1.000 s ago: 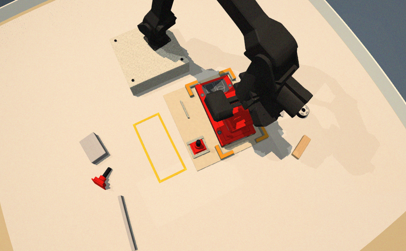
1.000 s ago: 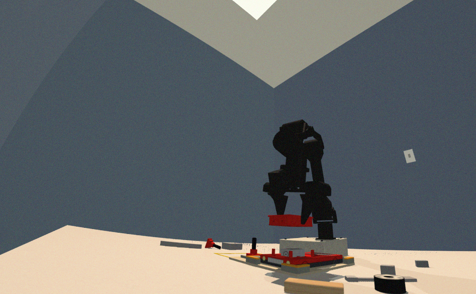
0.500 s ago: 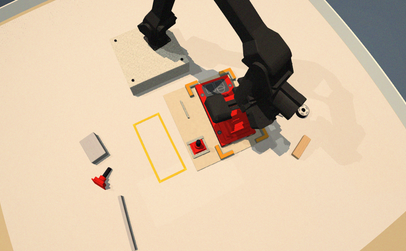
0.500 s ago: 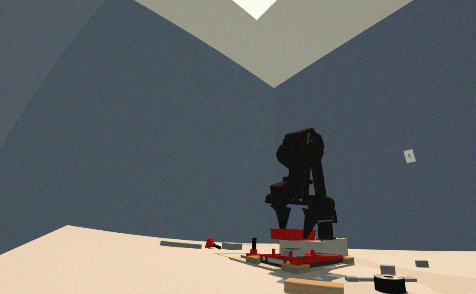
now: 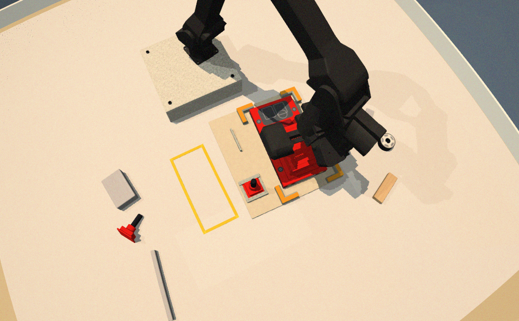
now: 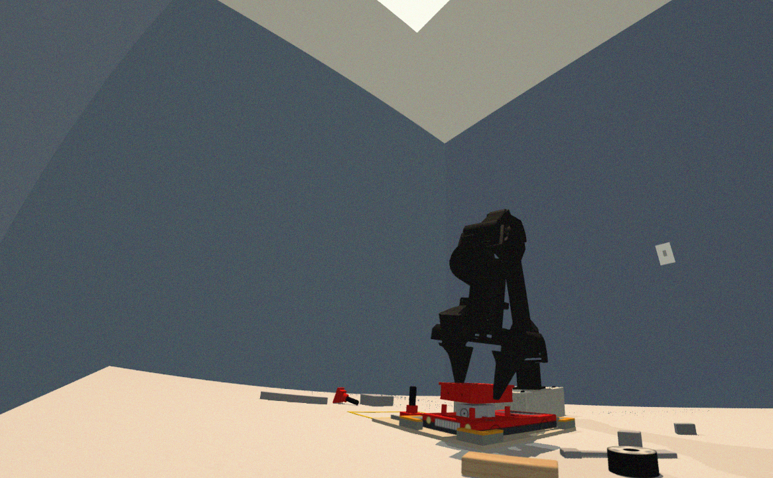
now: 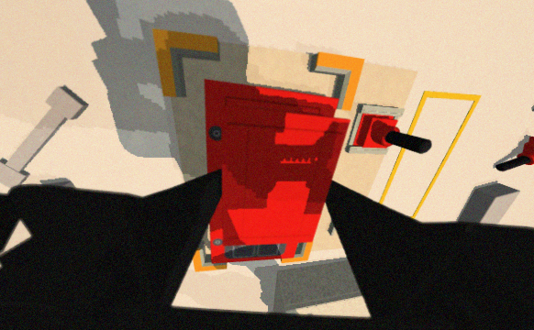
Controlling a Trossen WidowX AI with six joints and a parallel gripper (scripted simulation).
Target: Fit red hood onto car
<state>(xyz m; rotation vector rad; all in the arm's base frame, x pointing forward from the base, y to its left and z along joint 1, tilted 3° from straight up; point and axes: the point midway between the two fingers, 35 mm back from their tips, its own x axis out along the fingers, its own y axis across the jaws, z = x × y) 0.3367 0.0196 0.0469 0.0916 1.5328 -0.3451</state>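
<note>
Now: gripper tip 3 cm above the grey engine block. The rest, counted from my gripper tip: red hood (1 cm above); red-based black knob (12 cm to the right, 2 cm below); wood block (19 cm ahead, 12 cm to the left, 5 cm below).
</note>
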